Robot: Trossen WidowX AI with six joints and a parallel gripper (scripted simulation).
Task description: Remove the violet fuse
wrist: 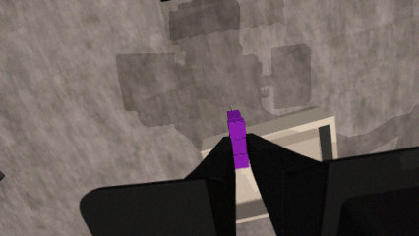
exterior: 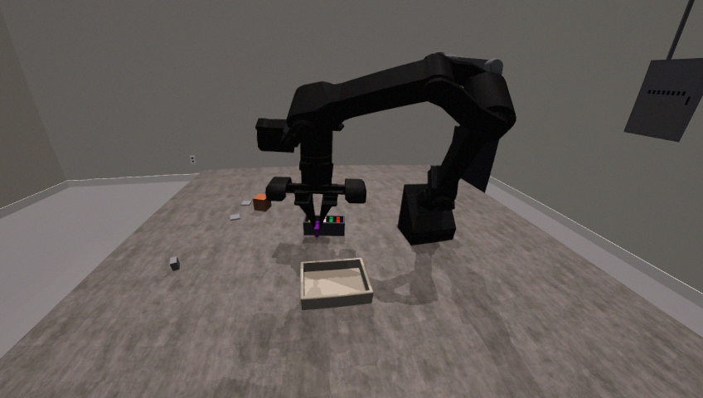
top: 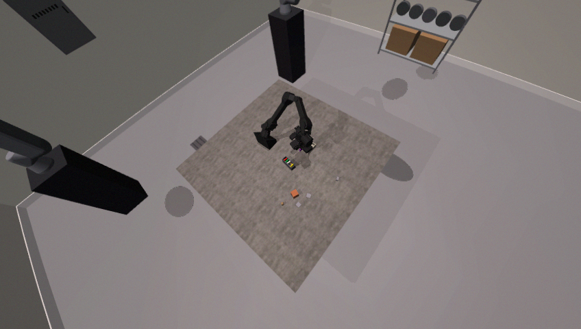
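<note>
The beige tray is 30 mm behind my gripper tip, 80 mm to the left of it and 90 mm below it. From my gripper tip the other things lie so: white fuse (20 mm behind, 120 mm to the right, 70 mm below); then violet fuse (10 mm below); then green fuse (40 mm behind, 120 mm to the right, 70 mm below).
</note>
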